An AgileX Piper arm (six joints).
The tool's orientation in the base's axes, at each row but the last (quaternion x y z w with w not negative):
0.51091, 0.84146, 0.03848, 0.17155
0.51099, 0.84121, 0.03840, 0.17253
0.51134, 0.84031, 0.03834, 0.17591
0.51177, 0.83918, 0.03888, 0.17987
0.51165, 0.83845, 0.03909, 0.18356
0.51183, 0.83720, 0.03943, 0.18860
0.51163, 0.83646, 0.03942, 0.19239
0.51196, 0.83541, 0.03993, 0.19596
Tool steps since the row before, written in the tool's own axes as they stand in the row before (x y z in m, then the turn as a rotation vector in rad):
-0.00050, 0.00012, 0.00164, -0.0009, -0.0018, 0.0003
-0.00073, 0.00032, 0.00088, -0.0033, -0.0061, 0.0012
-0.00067, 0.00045, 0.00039, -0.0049, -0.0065, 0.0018
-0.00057, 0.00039, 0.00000, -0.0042, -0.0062, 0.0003
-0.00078, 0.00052, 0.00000, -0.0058, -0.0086, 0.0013
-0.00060, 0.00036, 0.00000, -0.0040, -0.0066, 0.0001
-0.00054, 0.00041, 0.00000, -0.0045, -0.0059, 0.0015
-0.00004, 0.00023, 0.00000, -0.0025, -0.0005, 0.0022
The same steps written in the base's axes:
0.00085, -0.00056, -0.00139, -0.0010, -0.0017, -0.0005
0.00087, -0.00058, -0.00056, -0.0034, -0.0059, -0.0018
0.00079, -0.00042, -0.00008, -0.0029, -0.0076, -0.0020
0.00056, -0.00031, 0.00025, -0.0034, -0.0066, -0.0007
0.00076, -0.00043, 0.00034, -0.0044, -0.0093, -0.0018
0.00055, -0.00035, 0.00026, -0.0039, -0.0066, -0.0007
0.00056, -0.00028, 0.00026, -0.0026, -0.0069, -0.0017
0.00021, 0.00007, 0.00007, 0.0014, -0.0027, -0.0014

